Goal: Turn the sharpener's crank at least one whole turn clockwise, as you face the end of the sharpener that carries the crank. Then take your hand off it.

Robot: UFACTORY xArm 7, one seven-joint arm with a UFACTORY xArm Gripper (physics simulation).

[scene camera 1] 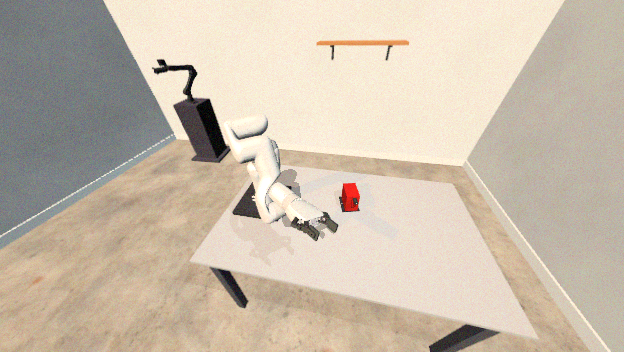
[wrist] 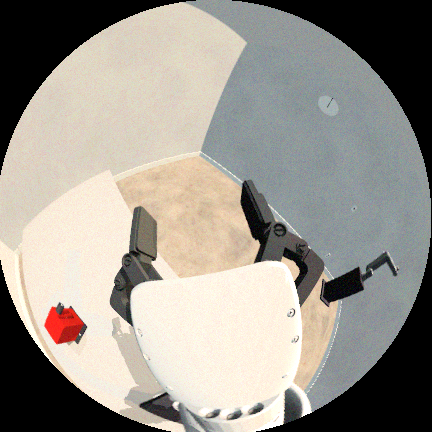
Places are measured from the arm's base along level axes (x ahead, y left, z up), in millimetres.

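Where they show: gripper, fingertip midpoint: point(scene camera 1: 327, 233) point(wrist: 192, 201); arm's base, origin of the base link: point(scene camera 1: 267, 202).
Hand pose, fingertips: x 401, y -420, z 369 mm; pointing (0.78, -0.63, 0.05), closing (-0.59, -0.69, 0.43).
Note:
Each offset is from my fingertips to the top centre of the thing. "pt": to the spot under its first point. Level surfaces: height alone.
The red sharpener {pt dx +110, dy +419, dz -247 mm} point(scene camera 1: 350, 196) point(wrist: 64, 326) stands upright on the table {dz -392 mm} point(scene camera 1: 425, 260) point(wrist: 55, 240), on a dark base. Its small dark crank {dx +127, dy +395, dz -246 mm} point(scene camera 1: 355, 202) point(wrist: 60, 308) is on the end facing the scene camera. My gripper point(scene camera 1: 327, 234) point(wrist: 192, 201) is wide open, with nothing between its fingers. It hangs above the table, to the left of the sharpener and nearer the scene camera, apart from the crank. In the wrist view the sharpener is at the lower left, outside the fingers. The crank's handle is too small to make out clearly.
A dark pedestal point(scene camera 1: 200, 130) point(wrist: 343, 285) with a small black arm point(scene camera 1: 191, 77) point(wrist: 382, 261) stands on the floor behind the table. An orange shelf point(scene camera 1: 362, 43) is on the back wall. My arm's dark base plate point(scene camera 1: 245, 203) lies at the table's left end.

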